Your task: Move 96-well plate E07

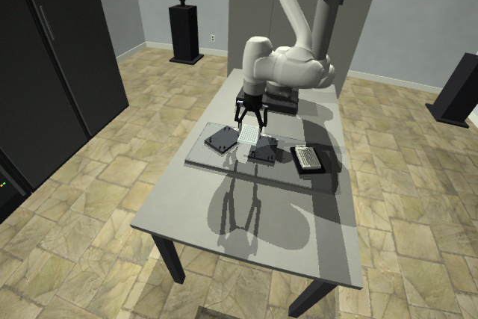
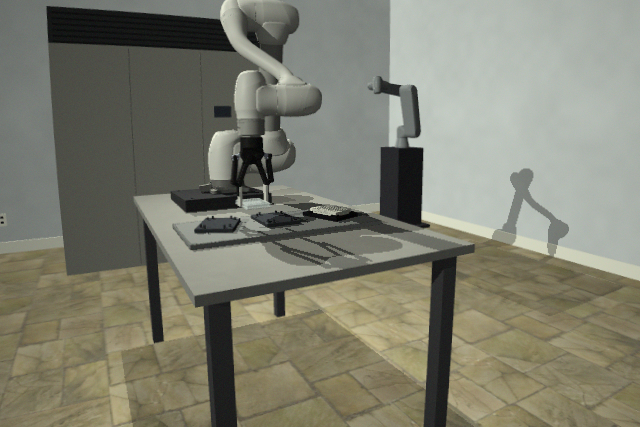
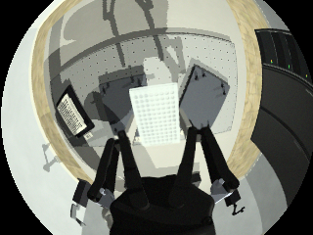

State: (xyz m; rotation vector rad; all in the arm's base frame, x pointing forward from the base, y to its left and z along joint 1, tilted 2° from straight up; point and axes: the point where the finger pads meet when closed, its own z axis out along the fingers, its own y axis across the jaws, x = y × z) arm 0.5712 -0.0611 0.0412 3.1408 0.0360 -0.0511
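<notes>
Right now the landing nest N3 is 80 mm to the left of my hand and 80 mm below it. Round my hand: plate nest N2: 120 mm to the right, 80 mm below.
</notes>
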